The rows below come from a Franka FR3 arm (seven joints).
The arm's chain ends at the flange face. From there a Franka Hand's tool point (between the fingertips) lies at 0.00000 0.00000 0.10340 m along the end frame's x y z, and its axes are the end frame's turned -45 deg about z.
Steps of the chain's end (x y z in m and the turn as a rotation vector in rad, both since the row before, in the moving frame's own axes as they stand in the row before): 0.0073 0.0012 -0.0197 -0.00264 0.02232 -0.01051; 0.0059 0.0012 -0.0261 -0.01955 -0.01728 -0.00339; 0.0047 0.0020 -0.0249 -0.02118 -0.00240 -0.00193; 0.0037 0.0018 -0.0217 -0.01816 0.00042 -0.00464; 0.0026 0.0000 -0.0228 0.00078 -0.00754 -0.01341; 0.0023 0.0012 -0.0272 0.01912 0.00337 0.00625; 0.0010 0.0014 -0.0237 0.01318 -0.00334 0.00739; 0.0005 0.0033 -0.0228 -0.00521 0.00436 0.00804; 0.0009 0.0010 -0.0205 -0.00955 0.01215 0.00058
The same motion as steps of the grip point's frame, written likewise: 0.0058 0.0078 -0.0197 -0.01765 0.01392 -0.01051; 0.0006 0.0052 -0.0261 -0.00161 -0.02604 -0.00339; 0.0002 0.0061 -0.0249 -0.01328 -0.01667 -0.00193; 0.0000 0.0053 -0.0217 -0.01314 -0.01254 -0.00464; 0.0013 0.0012 -0.0228 0.00588 -0.00478 -0.01341; 0.0024 0.0013 -0.0272 0.01114 0.01590 0.00625; 0.0004 0.0005 -0.0237 0.01168 0.00696 0.00739; -0.0020 0.0034 -0.0228 -0.00677 -0.00060 0.00804; 0.0001 0.0029 -0.0205 -0.01534 0.00184 0.00058
